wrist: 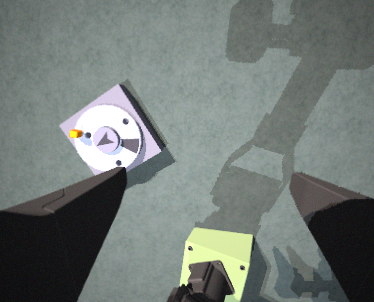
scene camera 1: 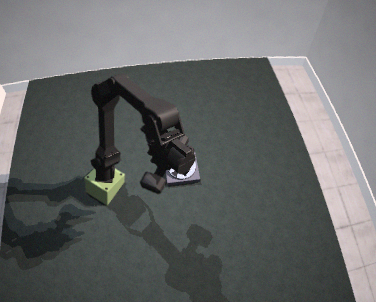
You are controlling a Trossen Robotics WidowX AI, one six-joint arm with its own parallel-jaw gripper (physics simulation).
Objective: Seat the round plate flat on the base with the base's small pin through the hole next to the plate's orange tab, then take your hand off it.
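Seen in the pictures: gripper, fingertip midpoint: (wrist: 209, 177) (scene camera 1: 169, 174); arm's base, origin of the base link: (wrist: 211, 278) (scene camera 1: 104, 175).
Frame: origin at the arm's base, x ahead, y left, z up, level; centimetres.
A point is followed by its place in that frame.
Note:
The square lilac base (scene camera 1: 192, 181) {x 32.8, y -0.3, z -5.0 cm} (wrist: 118, 94) {x 34.2, y 0.8, z -3.7 cm} lies on the dark green floor. The round white plate (scene camera 1: 186, 175) (wrist: 94, 156) lies on it around the raised centre hub (wrist: 106, 140) {x 28.7, y 5.3, z -1.9 cm} and looks flat. The orange tab (wrist: 75, 133) {x 31.6, y 8.6, z -0.8 cm} is at the plate's left edge in the wrist view, with a small dark round spot (wrist: 88, 135) {x 30.7, y 8.6, z -3.6 cm} beside it. I cannot tell whether that spot is the pin or an empty hole. My gripper (wrist: 209, 177) {x 24.4, y -8.9, z 17.7 cm} is open and empty, above and to one side of the plate. In the scene view the arm hides much of the plate and the tab.
The arm's yellow-green mount (scene camera 1: 105, 189) {x 1.2, y -6.3, z 1.6 cm} (wrist: 220, 239) {x 4.1, y -3.8, z -3.4 cm} stands left of the base in the scene view and at the bottom of the wrist view. The arm's shadow falls across the floor. Pale tiled strips (scene camera 1: 325, 150) run along the sides, with grey walls beyond.

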